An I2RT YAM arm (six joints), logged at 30 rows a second.
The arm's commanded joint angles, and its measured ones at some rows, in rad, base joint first. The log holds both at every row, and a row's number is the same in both.
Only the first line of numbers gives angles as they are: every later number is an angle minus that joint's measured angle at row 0.
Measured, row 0: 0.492, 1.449, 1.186, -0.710, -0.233, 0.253
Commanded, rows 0 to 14: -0.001, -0.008, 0.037, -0.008, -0.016, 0.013; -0.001, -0.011, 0.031, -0.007, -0.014, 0.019; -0.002, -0.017, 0.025, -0.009, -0.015, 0.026; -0.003, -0.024, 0.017, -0.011, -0.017, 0.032; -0.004, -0.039, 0.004, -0.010, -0.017, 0.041; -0.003, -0.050, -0.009, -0.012, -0.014, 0.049; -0.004, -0.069, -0.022, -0.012, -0.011, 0.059; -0.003, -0.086, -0.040, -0.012, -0.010, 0.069; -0.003, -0.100, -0.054, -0.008, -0.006, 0.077; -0.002, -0.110, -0.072, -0.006, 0.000, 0.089; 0.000, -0.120, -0.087, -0.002, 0.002, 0.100; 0.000, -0.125, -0.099, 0.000, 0.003, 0.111; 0.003, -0.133, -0.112, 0.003, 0.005, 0.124; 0.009, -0.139, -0.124, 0.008, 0.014, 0.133; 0.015, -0.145, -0.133, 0.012, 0.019, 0.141
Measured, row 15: 0.001, -0.132, -0.096, 0.008, 0.001, 0.095
